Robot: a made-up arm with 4 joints.
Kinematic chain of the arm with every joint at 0, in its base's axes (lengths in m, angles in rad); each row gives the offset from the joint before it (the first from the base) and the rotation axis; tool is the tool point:
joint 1: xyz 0 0 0.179 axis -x
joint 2: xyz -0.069 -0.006 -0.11 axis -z
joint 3: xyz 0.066 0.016 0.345 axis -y
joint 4: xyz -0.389 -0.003 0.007 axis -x
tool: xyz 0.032 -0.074 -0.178
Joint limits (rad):
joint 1: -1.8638..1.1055
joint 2: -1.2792..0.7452
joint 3: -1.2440..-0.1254
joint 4: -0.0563..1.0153
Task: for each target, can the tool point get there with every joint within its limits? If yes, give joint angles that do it. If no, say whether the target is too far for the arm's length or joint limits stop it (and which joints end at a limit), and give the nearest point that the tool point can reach.
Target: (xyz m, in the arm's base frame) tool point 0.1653 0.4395 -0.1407
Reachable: no: joint limits stop it (at a limit: joint 1, joint 2, joint 3) | nearest point -0.0770 -0.0223 -0.1675 | short by 0.522 m
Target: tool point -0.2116 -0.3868 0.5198
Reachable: yes | joints -0.3695 -0.5143 -0.9573 0.4538
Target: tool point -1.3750 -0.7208 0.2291
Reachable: no: too far | nearest point -0.3865 -0.3739 0.2050 | short by 1.048 m
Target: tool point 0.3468 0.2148 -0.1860
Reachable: no: joint limits stop it (at a limit: joint 1, joint 2, joint 3) | nearest point -0.0185 -0.0701 -0.1930 | short by 0.463 m
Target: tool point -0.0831 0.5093 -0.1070
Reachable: no: joint limits stop it (at a limit: joint 1, joint 2, joint 4) | nearest point -0.3400 0.3664 0.1673 | short by 0.402 m
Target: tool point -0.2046 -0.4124 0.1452
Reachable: yes | joints -0.7871 -0.6915 -0.3460 0.6292
